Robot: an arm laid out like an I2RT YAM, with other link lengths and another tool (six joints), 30 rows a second.
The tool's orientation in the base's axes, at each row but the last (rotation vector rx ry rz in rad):
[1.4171, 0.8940, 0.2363]
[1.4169, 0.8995, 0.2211]
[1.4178, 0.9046, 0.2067]
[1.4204, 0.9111, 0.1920]
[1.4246, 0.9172, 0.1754]
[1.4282, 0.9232, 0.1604]
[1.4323, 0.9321, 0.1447]
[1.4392, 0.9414, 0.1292]
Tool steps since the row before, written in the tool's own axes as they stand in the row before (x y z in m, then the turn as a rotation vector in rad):
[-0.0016, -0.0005, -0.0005, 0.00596, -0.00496, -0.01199]
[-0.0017, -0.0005, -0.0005, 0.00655, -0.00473, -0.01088]
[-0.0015, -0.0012, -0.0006, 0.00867, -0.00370, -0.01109]
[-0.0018, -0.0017, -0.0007, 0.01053, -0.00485, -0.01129]
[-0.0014, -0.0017, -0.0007, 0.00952, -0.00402, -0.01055]
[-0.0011, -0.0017, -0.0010, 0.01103, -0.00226, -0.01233]
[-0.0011, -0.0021, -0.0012, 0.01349, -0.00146, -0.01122]
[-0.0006, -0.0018, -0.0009, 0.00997, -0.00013, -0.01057]
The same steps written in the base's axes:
[-0.0016, -0.0007, 0.0002, -0.00567, 0.01181, -0.00569]
[-0.0016, -0.0008, 0.0003, -0.00447, 0.01139, -0.00583]
[-0.0018, -0.0007, -0.0004, -0.00281, 0.01307, -0.00576]
[-0.0023, -0.0009, -0.0007, -0.00216, 0.01414, -0.00756]
[-0.0021, -0.0007, -0.0008, -0.00202, 0.01312, -0.00647]
[-0.0021, -0.0002, -0.0009, -0.00140, 0.01575, -0.00536]
[-0.0024, -0.0001, -0.0012, 0.00125, 0.01653, -0.00593]
[-0.0018, 0.0000, -0.0012, -0.00004, 0.01417, -0.00322]

